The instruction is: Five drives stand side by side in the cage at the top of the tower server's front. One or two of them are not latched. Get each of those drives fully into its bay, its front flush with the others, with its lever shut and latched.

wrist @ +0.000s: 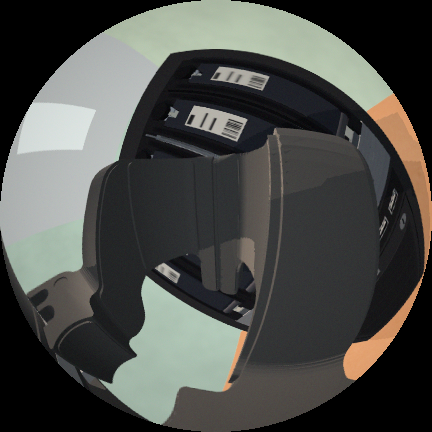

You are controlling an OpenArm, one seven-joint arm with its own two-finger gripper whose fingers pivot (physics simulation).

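Observation:
The dark tower server's cage (pixel 145 112) fills the upper middle of the wrist view. A drive with a white label (pixel 300 97) lies at its top edge in view. A second labelled drive (pixel 260 131) is below it, with a thin silver strip (pixel 185 145) along its lower side. The drives further down are mostly hidden behind the fingers; part of a labelled one (pixel 167 273) shows under them. Small metal parts show at the drives' ends. Whether each lever is latched, I cannot tell. My gripper (pixel 226 226) is shut and empty, in front of the cage; contact cannot be told.
The server's front panel, with ports (pixel 393 201) and a round button (pixel 403 221), is at the right, partly behind the broad finger. A grey surface (pixel 60 180) with a bright patch is at the left. An orange surface (pixel 372 357) is at the right edge.

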